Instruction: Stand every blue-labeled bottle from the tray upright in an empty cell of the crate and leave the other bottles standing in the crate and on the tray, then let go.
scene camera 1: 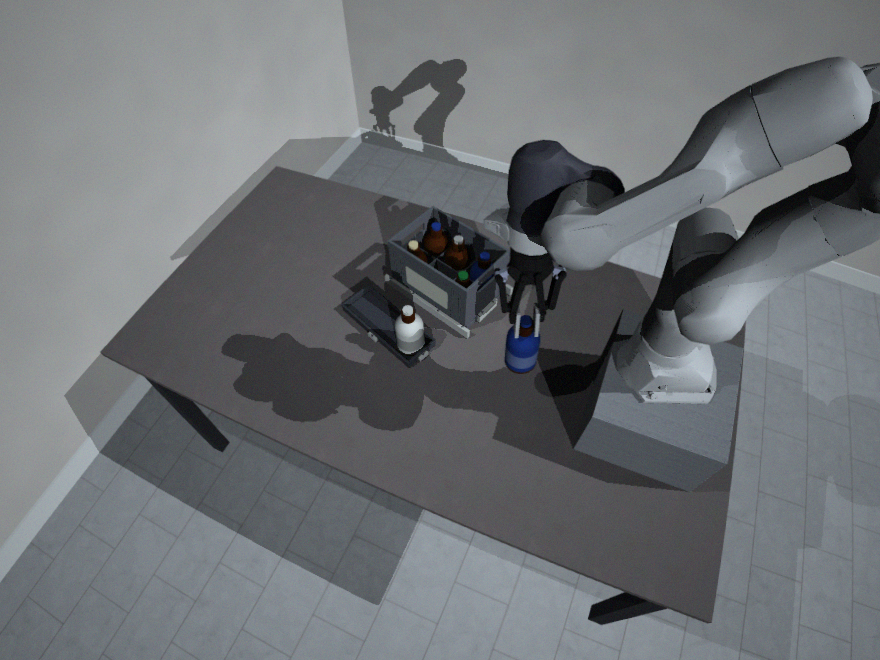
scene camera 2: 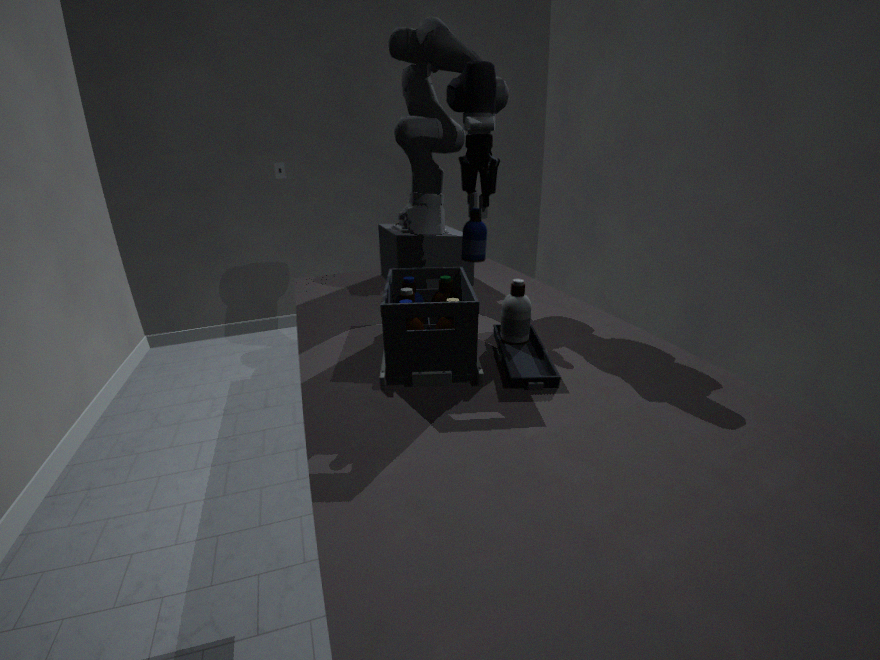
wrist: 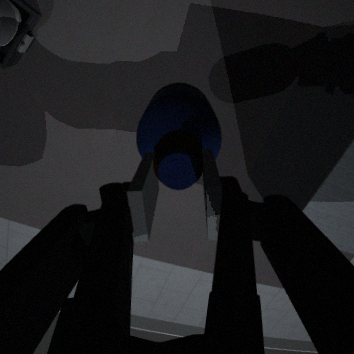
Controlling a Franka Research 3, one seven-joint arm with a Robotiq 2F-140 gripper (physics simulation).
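Note:
My gripper (scene camera 1: 527,325) (scene camera 2: 478,211) (wrist: 179,169) is shut on the neck of a blue-labeled bottle (scene camera 1: 522,350) (scene camera 2: 474,242) (wrist: 179,112) and holds it upright, raised above the table. The grey crate (scene camera 1: 488,296) (scene camera 2: 430,355) holds several bottles in its cells, with blue, white, cream and green caps; its walls hide their lower parts. A white-labeled bottle (scene camera 1: 409,332) (scene camera 2: 516,316) stands upright at one end of the dark tray (scene camera 1: 366,319) (scene camera 2: 527,363). In the wrist view, parts of the white-labeled bottle (wrist: 7,25) and the tray (wrist: 27,36) show at the upper left corner.
The crate stands beside the tray on the brown table (scene camera 1: 284,269) (scene camera 2: 568,497). The robot's grey base block (scene camera 1: 653,433) (scene camera 2: 458,248) stands near the held bottle, on the side away from the tray. The crate's walls rise around its bottles.

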